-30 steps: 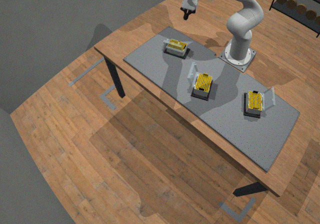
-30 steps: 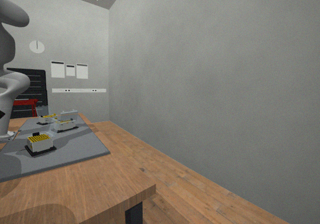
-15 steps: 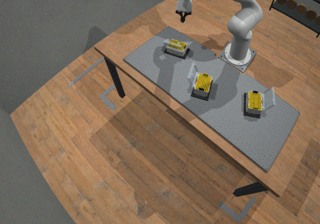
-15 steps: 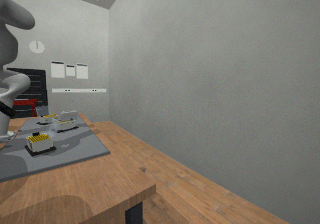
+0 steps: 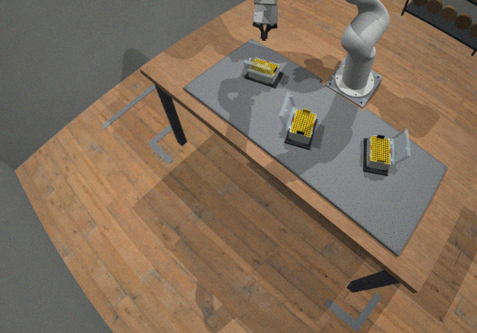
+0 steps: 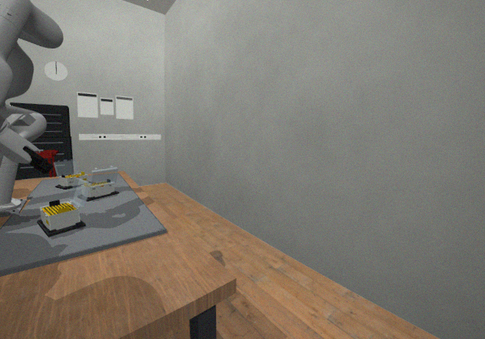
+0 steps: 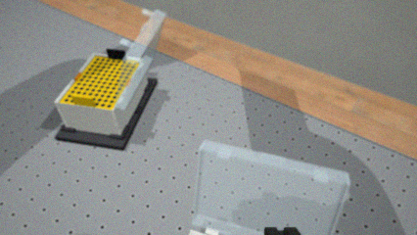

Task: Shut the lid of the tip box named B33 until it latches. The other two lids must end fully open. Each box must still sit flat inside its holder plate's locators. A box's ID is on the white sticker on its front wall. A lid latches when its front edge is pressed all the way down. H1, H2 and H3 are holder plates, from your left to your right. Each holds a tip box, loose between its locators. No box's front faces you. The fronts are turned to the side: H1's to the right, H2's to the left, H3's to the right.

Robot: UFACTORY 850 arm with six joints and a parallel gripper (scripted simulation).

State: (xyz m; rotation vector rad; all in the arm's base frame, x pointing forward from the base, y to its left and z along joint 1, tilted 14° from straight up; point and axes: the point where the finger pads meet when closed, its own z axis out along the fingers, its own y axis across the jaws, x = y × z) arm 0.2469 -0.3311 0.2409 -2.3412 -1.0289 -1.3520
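Now: the tip box lid 8 cm ahead of my hand, 6 cm to the left of it and 11 cm below it.
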